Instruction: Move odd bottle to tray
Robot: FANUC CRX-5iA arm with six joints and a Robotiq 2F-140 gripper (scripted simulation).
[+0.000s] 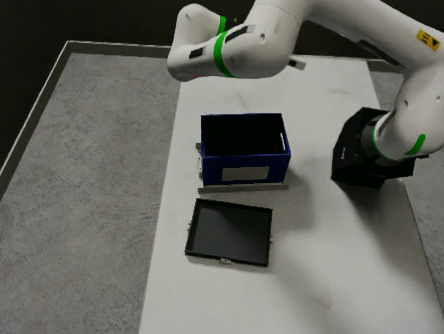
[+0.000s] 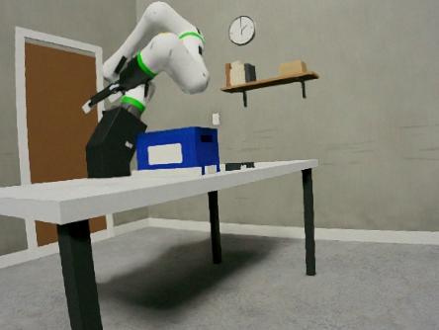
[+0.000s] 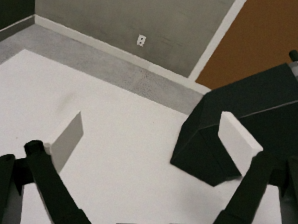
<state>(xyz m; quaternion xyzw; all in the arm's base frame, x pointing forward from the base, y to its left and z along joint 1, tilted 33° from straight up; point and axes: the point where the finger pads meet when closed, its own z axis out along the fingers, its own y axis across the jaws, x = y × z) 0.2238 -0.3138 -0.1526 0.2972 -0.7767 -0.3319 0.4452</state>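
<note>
Now: hand 17 cm short of the crate, 24 cm to the right of it and 21 cm above it. Round my hand: dark tray (21 cm ahead, 50 cm to the left, 28 cm below).
</note>
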